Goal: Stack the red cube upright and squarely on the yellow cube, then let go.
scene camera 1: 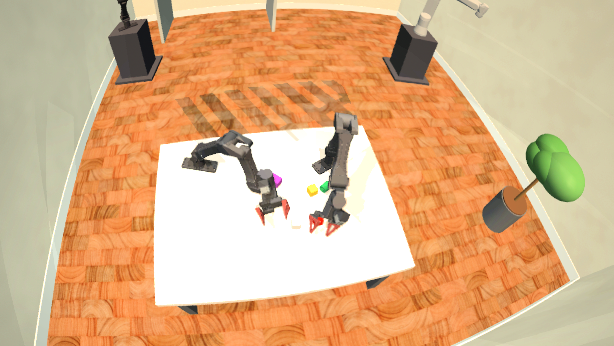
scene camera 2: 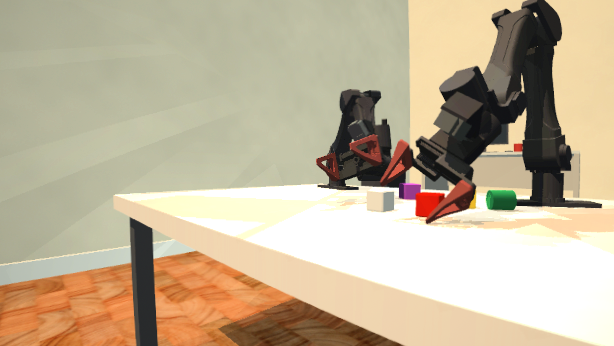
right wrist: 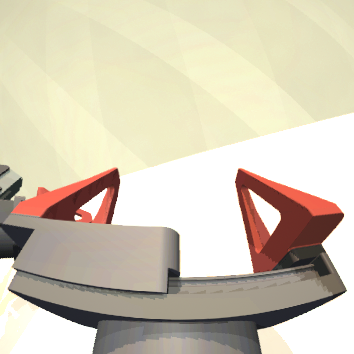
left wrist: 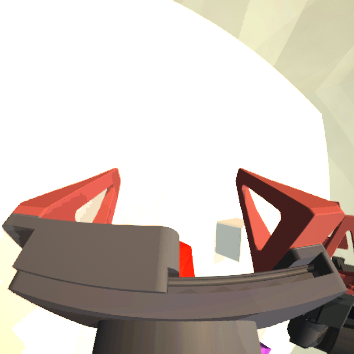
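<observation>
The red cube [scene camera 1: 320,221] [scene camera 2: 429,204] [left wrist: 186,261] sits on the table, low down near my left gripper's fingers; in the left wrist view the gripper body hides part of it. The yellow cube [scene camera 1: 312,190] [scene camera 2: 473,201] sits on the table farther back, partly hidden behind a left finger in scene camera 2. My left gripper [scene camera 1: 321,231] [scene camera 2: 405,204] [left wrist: 177,173] is open, tilted, with one fingertip close to the table beside the red cube. My right gripper [scene camera 1: 275,220] [scene camera 2: 350,170] [right wrist: 177,174] is open and empty above the table at the left of the red cube.
A green cylinder [scene camera 1: 325,186] [scene camera 2: 501,200] lies beside the yellow cube. A white cube [scene camera 1: 296,225] [scene camera 2: 380,201] [left wrist: 228,240] sits between the two grippers. A purple cube [scene camera 1: 277,180] [scene camera 2: 410,191] sits farther back, by the right arm. The white table [scene camera 1: 225,270] [scene camera 2: 300,250] bears them.
</observation>
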